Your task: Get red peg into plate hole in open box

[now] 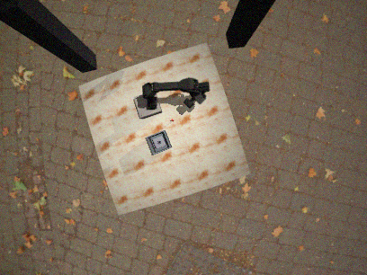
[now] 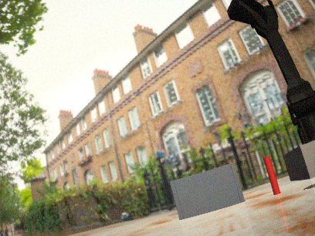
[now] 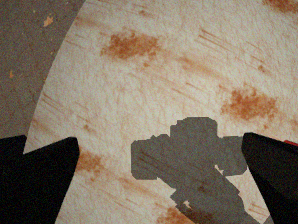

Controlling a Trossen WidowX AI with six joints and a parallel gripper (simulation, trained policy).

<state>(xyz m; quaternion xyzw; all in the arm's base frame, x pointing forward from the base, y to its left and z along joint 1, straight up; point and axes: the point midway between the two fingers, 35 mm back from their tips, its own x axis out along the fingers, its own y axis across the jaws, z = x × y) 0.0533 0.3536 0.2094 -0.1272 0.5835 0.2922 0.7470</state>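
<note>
My gripper tip is now 9 cm short of the red peg, 22 cm to the left of it and 22 cm above it. Round my gripper tip: dark grey plate (26 cm ahead, 36 cm to the right, 21 cm below); then grey box (26 cm ahead, 36 cm to the right, 23 cm below).
</note>
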